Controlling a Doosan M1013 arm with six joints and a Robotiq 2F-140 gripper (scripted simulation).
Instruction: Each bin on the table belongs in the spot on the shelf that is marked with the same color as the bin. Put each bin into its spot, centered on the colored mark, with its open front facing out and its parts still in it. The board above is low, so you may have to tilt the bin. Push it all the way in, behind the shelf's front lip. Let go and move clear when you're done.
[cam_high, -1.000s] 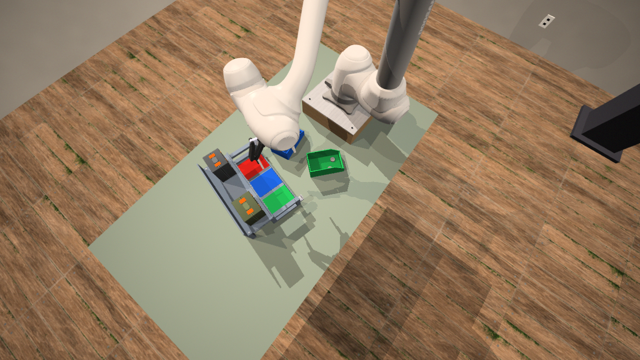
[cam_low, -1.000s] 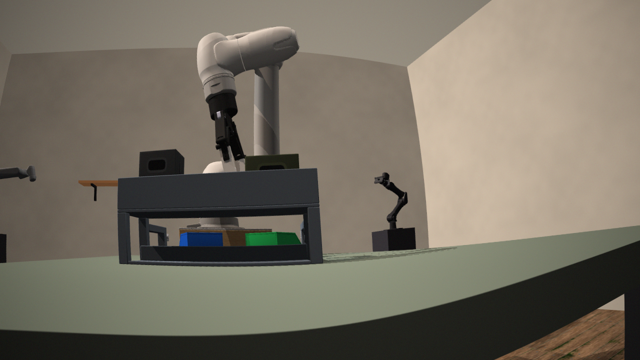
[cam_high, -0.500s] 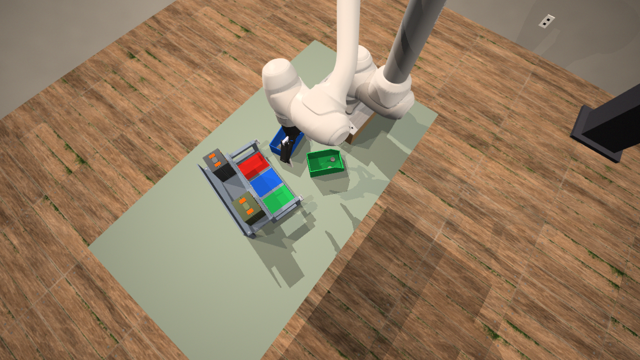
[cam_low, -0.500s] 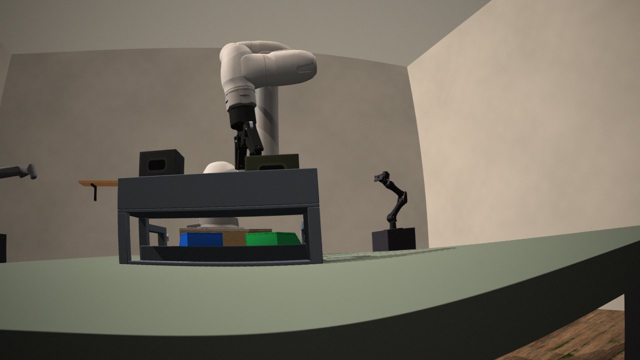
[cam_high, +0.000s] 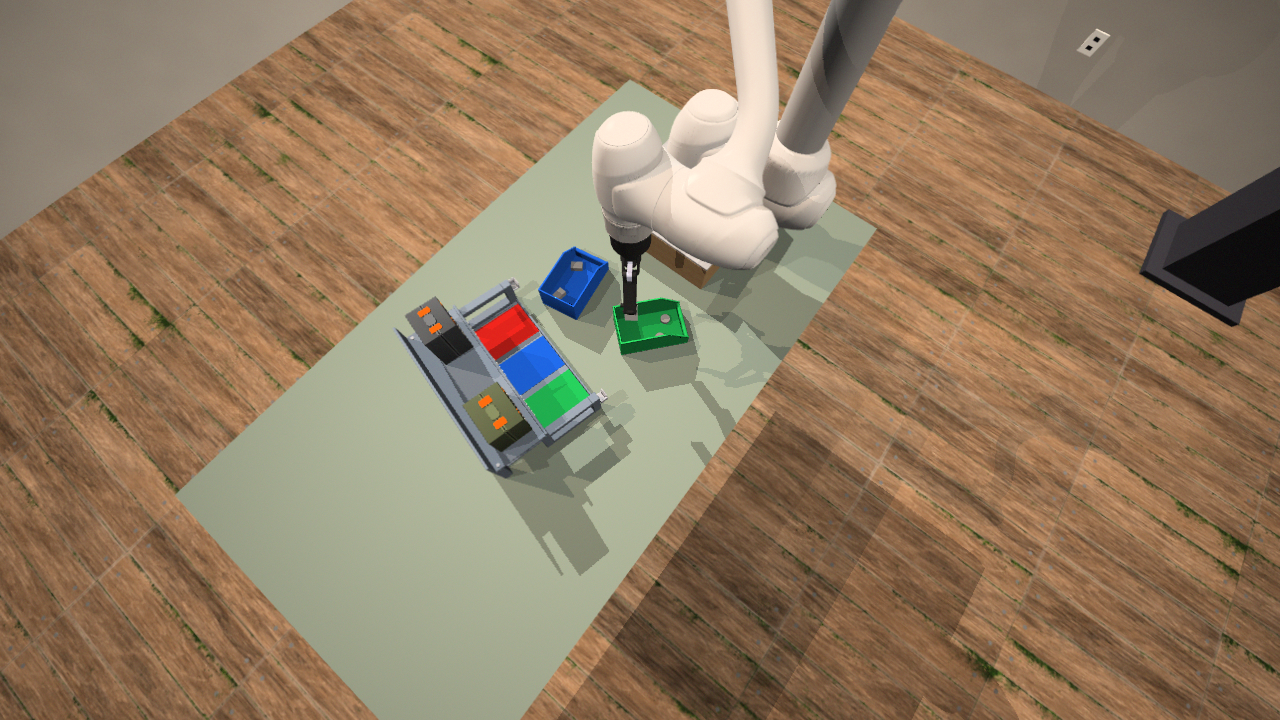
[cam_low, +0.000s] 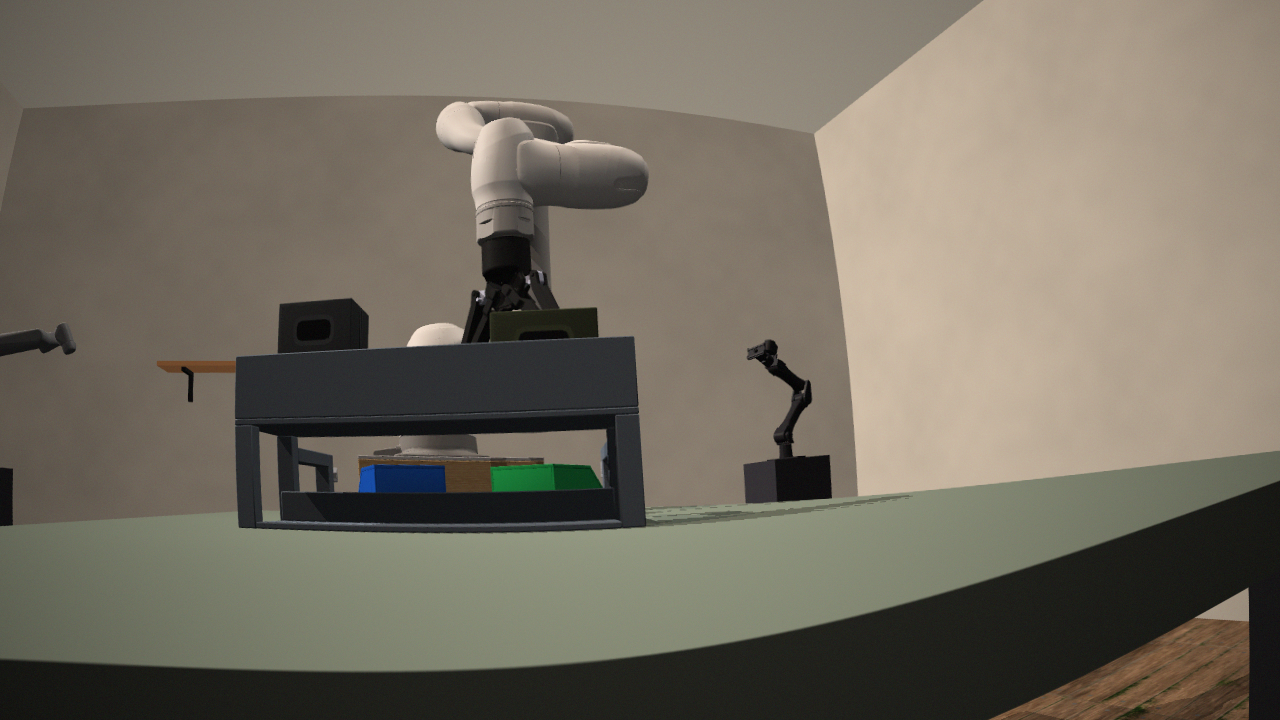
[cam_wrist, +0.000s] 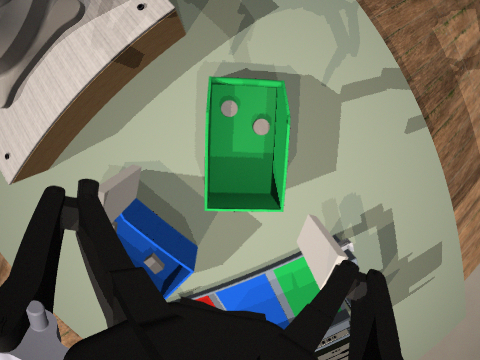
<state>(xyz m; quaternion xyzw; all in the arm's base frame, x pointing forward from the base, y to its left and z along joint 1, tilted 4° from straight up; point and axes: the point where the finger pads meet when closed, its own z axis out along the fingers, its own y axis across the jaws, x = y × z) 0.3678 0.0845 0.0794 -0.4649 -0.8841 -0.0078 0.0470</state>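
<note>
My gripper is now 16 cm above the green bin, 5 cm to the right of it and 1 cm past it. From my hand the other things lie so: black box (33 cm ahead, 27 cm to the right, 3 cm below); olive box (39 cm ahead, 5 cm to the right, 4 cm below); blue bin (18 cm to the right, 16 cm below, 1 cm ahead).
</note>
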